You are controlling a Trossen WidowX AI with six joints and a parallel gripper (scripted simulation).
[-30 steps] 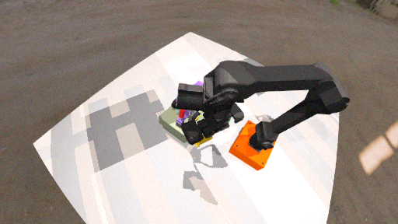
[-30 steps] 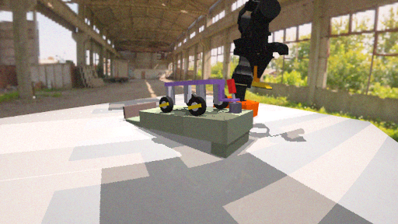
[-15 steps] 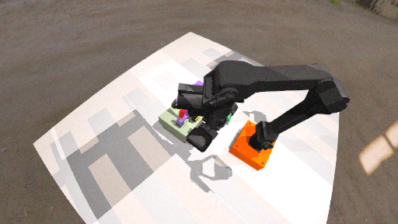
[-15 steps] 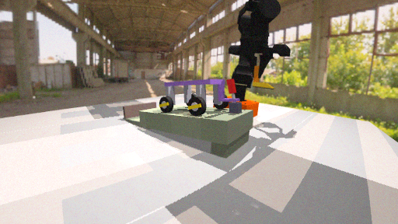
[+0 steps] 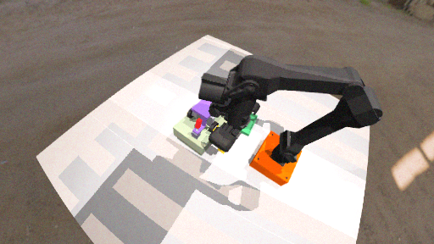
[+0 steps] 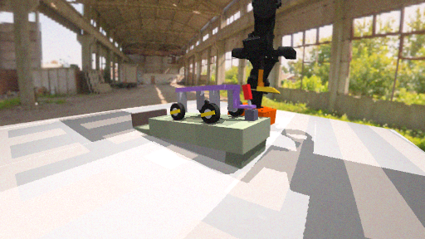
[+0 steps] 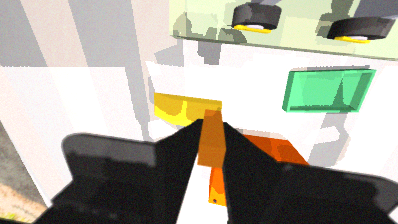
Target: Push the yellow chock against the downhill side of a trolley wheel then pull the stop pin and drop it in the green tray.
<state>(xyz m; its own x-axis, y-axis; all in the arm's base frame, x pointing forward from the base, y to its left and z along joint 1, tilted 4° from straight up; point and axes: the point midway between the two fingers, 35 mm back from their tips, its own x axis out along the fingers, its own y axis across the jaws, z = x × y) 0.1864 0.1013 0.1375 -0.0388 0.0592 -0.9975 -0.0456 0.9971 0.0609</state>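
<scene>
Now: gripper tip 12 cm short of the red-headed stop pin, 4 cm above it and 3 cm to the right of it. The rest, counted from my gripper tip: purple trolley: 15 cm ahead, 8 cm to the right, 6 cm below; grey-green ramp: 15 cm ahead, 13 cm below, 8 cm to the right; yellow chock: 2 cm to the left, 1 cm below.
</scene>
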